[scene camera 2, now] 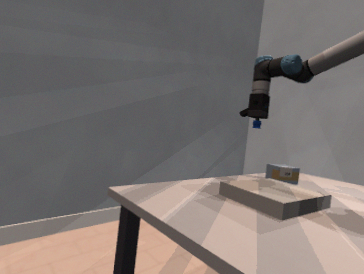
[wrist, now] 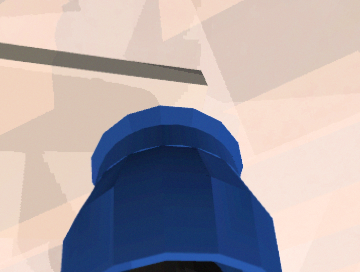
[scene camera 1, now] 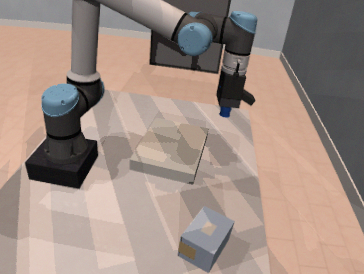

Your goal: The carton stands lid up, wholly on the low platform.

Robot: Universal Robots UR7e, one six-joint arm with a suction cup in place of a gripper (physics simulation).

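Seen in the pictures: hand, tool point: (scene camera 2: pixel 256 127) (wrist: pixel 168 174) (scene camera 1: pixel 224 114); arm's base, link origin: (scene camera 1: pixel 66 150).
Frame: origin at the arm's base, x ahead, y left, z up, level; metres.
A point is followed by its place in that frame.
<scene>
The carton (scene camera 1: pixel 206 237) @[z 0.015, x 0.471, y -0.338 m] (scene camera 2: pixel 282 173) @[z -0.018, x 0.460, y -0.242 m] is a blue-grey box. It stands on the table, apart from the low platform, near the bottom of the scene camera 1 view. Its upper face bears a pale square, and an orange-brown patch shows on one side; I cannot tell for sure which face is the lid. The low platform (scene camera 1: pixel 172 145) @[z -0.026, x 0.376, y 0.121 m] (scene camera 2: pixel 250 194) @[z -0.035, x 0.403, y 0.300 m] is a flat grey-beige slab with nothing on it. Its side shows as a dark strip (wrist: pixel 100 63) @[z -0.052, x 0.483, y 0.065 m] in the wrist view. My gripper, a blue suction cup (scene camera 1: pixel 225 114) (scene camera 2: pixel 257 125) (wrist: pixel 167 135), hangs high above the table, off and holding nothing. The carton does not show in the wrist view.
The arm's black base (scene camera 1: pixel 62 167) @[z 0.001, x 0.015, y -0.092 m] stands on the table (scene camera 1: pixel 110 220) @[z -0.074, x 0.197, y -0.230 m] (scene camera 2: pixel 195 210) @[z -0.074, x 0.480, y 0.481 m], left of the platform in the scene camera 1 view. A dark panel (scene camera 1: pixel 170 52) stands on the floor behind the table. A grey wall (scene camera 1: pixel 330 75) rises at the right.
</scene>
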